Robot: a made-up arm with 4 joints. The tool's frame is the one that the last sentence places.
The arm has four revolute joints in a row. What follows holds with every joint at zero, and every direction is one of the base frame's.
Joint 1 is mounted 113.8 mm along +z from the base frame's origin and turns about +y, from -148.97 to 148.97 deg.
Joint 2 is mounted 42.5 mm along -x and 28.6 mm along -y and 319.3 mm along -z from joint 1 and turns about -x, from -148.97 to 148.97 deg.
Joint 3 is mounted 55 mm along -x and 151.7 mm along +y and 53.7 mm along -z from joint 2 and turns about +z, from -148.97 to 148.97 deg.
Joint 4 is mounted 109.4 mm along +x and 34.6 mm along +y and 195.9 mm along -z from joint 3 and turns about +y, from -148.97 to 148.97 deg.
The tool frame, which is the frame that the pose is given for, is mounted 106.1 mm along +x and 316.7 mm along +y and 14.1 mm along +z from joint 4; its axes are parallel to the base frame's.
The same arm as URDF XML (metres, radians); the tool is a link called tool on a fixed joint. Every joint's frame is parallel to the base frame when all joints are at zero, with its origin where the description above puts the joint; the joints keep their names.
<robot name="arm">
  <joint name="tool_joint" type="fixed">
    <parent link="link4"/>
    <child link="tool"/>
    <origin xyz="0.1061 0.3167 0.0141"/>
  </joint>
  <joint name="joint 4" type="revolute">
    <parent link="link3"/>
    <child link="link4"/>
    <origin xyz="0.1094 0.0346 -0.1959"/>
    <axis xyz="0 1 0"/>
    <limit lower="-2.6" upper="2.6"/>
  </joint>
  <joint name="joint 3" type="revolute">
    <parent link="link2"/>
    <child link="link3"/>
    <origin xyz="-0.055 0.1517 -0.0537"/>
    <axis xyz="0 0 1"/>
    <limit lower="-2.6" upper="2.6"/>
  </joint>
  <joint name="joint 2" type="revolute">
    <parent link="link1"/>
    <child link="link2"/>
    <origin xyz="-0.0425 -0.0286 -0.3193"/>
    <axis xyz="-1 0 0"/>
    <limit lower="-2.6" upper="2.6"/>
  </joint>
  <joint name="joint 1" type="revolute">
    <parent link="base"/>
    <child link="link1"/>
    <origin xyz="0 0 0.1138"/>
    <axis xyz="0 1 0"/>
    <limit lower="-2.6" upper="2.6"/>
  </joint>
  <link name="base"/>
  <link name="link1"/>
  <link name="link2"/>
  <link name="link3"/>
  <link name="link4"/>
  <link name="tool"/>
</robot>

